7 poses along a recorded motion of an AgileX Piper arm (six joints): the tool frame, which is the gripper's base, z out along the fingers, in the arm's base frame.
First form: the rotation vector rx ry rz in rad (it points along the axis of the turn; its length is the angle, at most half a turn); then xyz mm.
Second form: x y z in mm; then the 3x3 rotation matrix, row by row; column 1 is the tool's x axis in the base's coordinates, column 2 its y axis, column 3 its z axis. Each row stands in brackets. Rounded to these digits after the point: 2 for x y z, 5 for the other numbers.
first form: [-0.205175 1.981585 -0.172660 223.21 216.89 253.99]
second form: [223.21 216.89 253.99], [[-0.40092 -0.06543 0.91377], [-0.22249 0.97454 -0.02783], [-0.88869 -0.21446 -0.40527]]
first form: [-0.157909 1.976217 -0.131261 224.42 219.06 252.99]
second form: [224.42 219.06 252.99], [[-0.39529 -0.05057 0.91716], [-0.17143 0.98500 -0.01957], [-0.90242 -0.16497 -0.39803]]
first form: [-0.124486 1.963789 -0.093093 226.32 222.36 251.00]
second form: [226.32 222.36 251.00], [[-0.38308 -0.04394 0.92267], [-0.13102 0.99135 -0.00719], [-0.91438 -0.12364 -0.38552]]
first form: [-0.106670 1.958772 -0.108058 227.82 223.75 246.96]
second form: [227.82 223.75 246.96], [[-0.37967 -0.02412 0.92481], [-0.12570 0.99173 -0.02574], [-0.91654 -0.12602 -0.37956]]
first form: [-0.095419 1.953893 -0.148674 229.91 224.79 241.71]
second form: [229.91 224.79 241.71], [[-0.37791 0.00316 0.92584], [-0.13696 0.98880 -0.05928], [-0.91566 -0.14921 -0.37324]]
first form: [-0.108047 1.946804 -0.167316 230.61 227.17 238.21]
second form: [230.61 227.17 238.21], [[-0.37245 0.00359 0.92805], [-0.15481 0.98574 -0.06594], [-0.91505 -0.16823 -0.36658]]
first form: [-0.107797 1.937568 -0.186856 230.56 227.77 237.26]
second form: [230.56 227.77 237.26], [[-0.36557 0.01378 0.93068], [-0.16433 0.98323 -0.07910], [-0.91617 -0.18185 -0.35717]]
